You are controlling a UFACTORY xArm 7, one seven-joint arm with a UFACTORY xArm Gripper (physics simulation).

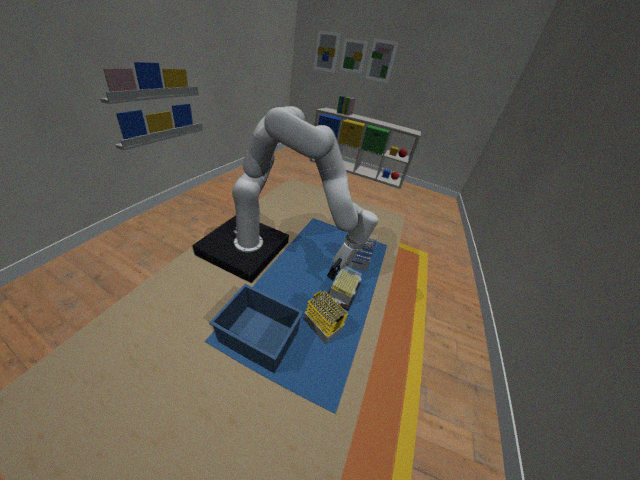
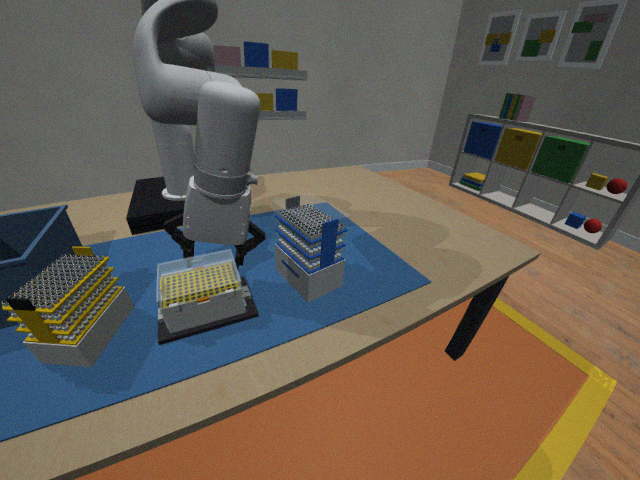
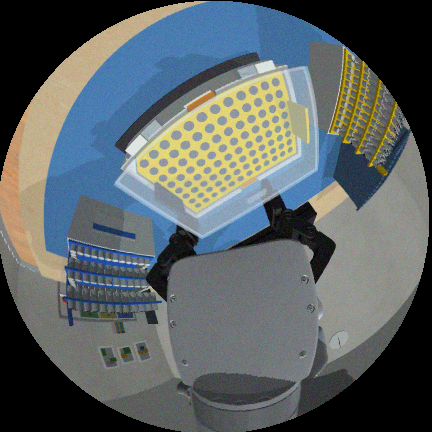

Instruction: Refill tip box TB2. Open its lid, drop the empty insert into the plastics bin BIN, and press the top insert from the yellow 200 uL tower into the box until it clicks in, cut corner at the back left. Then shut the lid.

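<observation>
Tip box TB2 (image 2: 202, 311) (image 1: 343, 295) stands on a black plate (image 2: 207, 327) in the middle of the blue mat (image 2: 361, 269). Its clear lid (image 2: 196, 259) (image 3: 301, 105) lies over a yellow insert (image 2: 198, 283) (image 3: 217, 149) with empty holes. My gripper (image 2: 212, 251) (image 3: 226, 197) (image 1: 343, 267) stands at the box's rear, its black fingers shut on the two sides of the lid. The yellow 200 uL tower (image 2: 62, 294) (image 1: 324, 310) (image 3: 366, 120) stands left of the box. The blue bin BIN (image 1: 248, 349) (image 2: 30, 232) is further left.
A blue tip tower (image 2: 309, 242) (image 1: 361, 255) (image 3: 109, 266) stands close to the right of the box. The arm's black base (image 1: 227, 252) is behind the mat. The table's front edge (image 2: 310, 371) runs close to the mat.
</observation>
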